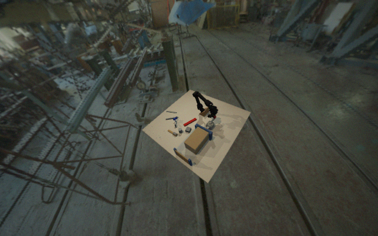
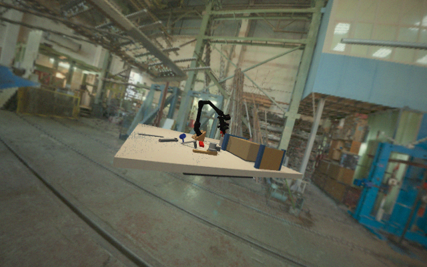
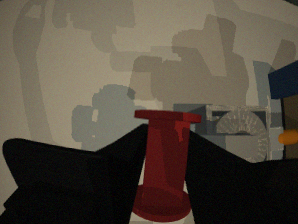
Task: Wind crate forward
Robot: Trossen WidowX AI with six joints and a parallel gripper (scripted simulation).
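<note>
My gripper tip is now 4 cm short of the winch handle, 2 cm to the left of it and 3 cm above it. From my gripper tip the other things lie so: red knob 2 cm to the right; blue steel frame 26 cm ahead, 3 cm to the right, 3 cm below; grey winch 8 cm ahead, 3 cm to the right, 10 cm below.
</note>
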